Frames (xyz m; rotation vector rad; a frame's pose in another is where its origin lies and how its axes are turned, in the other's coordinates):
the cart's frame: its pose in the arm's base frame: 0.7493 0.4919 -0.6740 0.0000 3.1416 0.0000
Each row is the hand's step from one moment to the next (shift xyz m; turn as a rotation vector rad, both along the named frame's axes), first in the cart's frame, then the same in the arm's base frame.
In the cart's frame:
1: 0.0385 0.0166 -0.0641 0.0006 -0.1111 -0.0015
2: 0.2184 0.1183 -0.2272 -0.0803 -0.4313 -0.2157
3: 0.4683 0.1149 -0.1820 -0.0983 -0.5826 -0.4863
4: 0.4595 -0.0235 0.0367 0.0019 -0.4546 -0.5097
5: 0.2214 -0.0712 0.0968 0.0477 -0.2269 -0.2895
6: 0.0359 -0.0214 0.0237 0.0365 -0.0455 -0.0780
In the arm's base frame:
1: -0.0385 0.0166 0.0641 -0.0006 -0.1111 0.0015
2: -0.2184 0.1183 0.2272 0.0803 -0.4313 0.2157
3: -0.4683 0.1149 0.1820 0.0983 -0.5826 0.4863
4: -0.4595 -0.0235 -0.0367 -0.0019 -0.4546 0.5097
5: -0.2214 -0.0712 -0.0968 -0.0477 -0.2269 0.2895
6: -0.0359 -0.0214 -0.0237 -0.0365 -0.0455 0.0780

